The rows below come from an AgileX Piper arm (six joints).
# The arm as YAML. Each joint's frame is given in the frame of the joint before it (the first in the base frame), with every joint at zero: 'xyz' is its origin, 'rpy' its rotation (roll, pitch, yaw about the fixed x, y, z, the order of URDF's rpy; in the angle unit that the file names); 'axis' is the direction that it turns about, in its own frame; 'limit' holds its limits. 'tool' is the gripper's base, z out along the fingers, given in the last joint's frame.
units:
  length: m
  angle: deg
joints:
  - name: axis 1
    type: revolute
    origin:
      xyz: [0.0, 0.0, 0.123]
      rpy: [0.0, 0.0, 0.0]
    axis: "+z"
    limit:
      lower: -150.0
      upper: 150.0
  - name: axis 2
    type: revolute
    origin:
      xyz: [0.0, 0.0, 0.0]
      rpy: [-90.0, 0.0, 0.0]
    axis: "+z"
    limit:
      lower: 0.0
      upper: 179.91
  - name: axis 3
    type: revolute
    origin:
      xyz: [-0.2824, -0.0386, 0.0]
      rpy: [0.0, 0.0, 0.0]
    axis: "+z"
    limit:
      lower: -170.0
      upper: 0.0
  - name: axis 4
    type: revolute
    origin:
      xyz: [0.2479, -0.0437, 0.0]
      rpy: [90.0, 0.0, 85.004]
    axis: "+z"
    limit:
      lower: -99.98
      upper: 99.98
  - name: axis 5
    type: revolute
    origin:
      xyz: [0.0, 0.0, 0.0]
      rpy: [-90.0, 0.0, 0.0]
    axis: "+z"
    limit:
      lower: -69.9
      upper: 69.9
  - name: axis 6
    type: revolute
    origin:
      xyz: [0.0, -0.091, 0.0]
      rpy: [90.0, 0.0, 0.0]
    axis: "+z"
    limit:
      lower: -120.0
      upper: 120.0
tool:
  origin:
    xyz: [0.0, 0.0, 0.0]
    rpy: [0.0, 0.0, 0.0]
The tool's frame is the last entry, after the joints.
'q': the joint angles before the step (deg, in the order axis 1, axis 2, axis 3, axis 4, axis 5, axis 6). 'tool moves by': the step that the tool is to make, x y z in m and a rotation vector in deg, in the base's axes. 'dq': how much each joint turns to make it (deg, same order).
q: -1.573 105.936 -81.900 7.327 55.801 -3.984
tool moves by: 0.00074 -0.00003 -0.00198 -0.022 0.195 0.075
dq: 0.000 0.302 0.000 0.001 -0.099 -0.091
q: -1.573 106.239 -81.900 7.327 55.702 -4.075
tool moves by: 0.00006 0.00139 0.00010 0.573 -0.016 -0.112
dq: 0.090 0.000 -0.001 0.607 -0.001 0.001
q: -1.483 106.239 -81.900 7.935 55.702 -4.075
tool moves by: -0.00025 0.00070 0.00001 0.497 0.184 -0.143
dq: 0.000 0.001 -0.001 0.511 0.199 0.001
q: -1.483 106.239 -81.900 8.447 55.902 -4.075
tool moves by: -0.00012 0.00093 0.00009 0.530 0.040 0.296
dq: 0.000 -0.001 0.000 0.699 0.123 -0.532
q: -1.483 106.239 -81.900 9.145 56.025 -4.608
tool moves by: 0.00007 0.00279 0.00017 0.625 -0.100 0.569
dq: 0.256 0.000 0.001 0.832 -0.001 -0.616
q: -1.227 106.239 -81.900 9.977 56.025 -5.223
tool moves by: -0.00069 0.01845 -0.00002 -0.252 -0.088 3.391
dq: 2.779 0.000 0.000 -0.103 0.000 -0.605
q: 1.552 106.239 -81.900 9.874 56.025 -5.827
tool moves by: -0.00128 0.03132 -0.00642 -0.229 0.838 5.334
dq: 4.674 0.975 -0.026 0.000 0.000 -0.689
